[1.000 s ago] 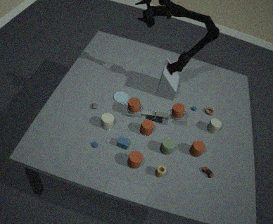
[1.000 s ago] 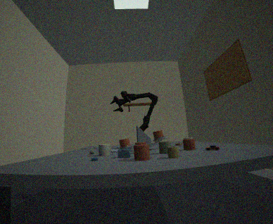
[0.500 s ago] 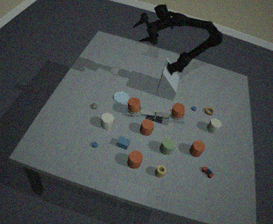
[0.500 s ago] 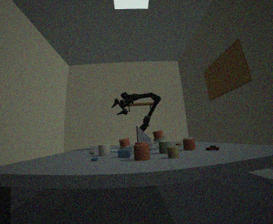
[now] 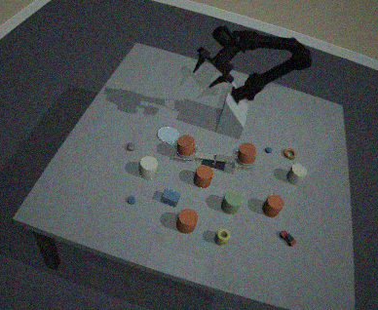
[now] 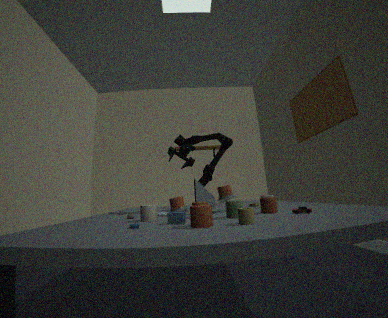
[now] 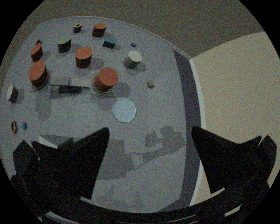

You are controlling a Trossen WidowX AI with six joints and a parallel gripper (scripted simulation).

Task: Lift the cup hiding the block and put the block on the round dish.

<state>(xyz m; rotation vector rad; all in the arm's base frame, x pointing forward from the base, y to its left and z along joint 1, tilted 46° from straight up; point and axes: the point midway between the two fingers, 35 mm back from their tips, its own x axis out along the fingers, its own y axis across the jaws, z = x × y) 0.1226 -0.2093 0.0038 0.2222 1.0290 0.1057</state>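
Right now the greenish block is 17 cm ahead of my gripper tip, 2 cm to the left of it and 25 cm below it. Also, from my gripper tip: blue box: 42 cm ahead, 3 cm to the left, 27 cm below; then pale blue round dish: 8 cm ahead, 8 cm to the right, 29 cm below.
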